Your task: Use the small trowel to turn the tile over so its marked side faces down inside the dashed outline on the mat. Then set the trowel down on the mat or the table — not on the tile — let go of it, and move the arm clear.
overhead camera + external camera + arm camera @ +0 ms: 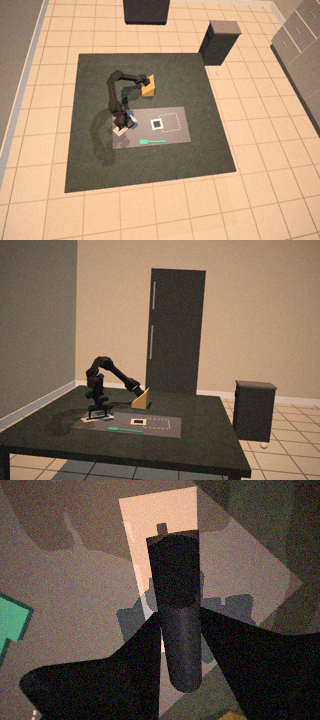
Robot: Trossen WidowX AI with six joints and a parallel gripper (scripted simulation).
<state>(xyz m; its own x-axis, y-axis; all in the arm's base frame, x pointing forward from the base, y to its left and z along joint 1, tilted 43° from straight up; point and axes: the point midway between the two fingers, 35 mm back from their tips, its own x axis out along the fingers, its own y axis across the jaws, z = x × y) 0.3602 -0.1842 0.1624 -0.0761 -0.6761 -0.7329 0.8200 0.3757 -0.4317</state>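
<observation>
My gripper tip is 1 cm past the trowel, 2 cm to the right of it and 3 cm above it. From my gripper tip the other things lie so: tile (3 cm ahead, 27 cm to the left, 6 cm below); then grey mat (4 cm ahead, 22 cm to the left, 8 cm below); then green flat tool (18 cm ahead, 18 cm to the left, 6 cm below).
</observation>
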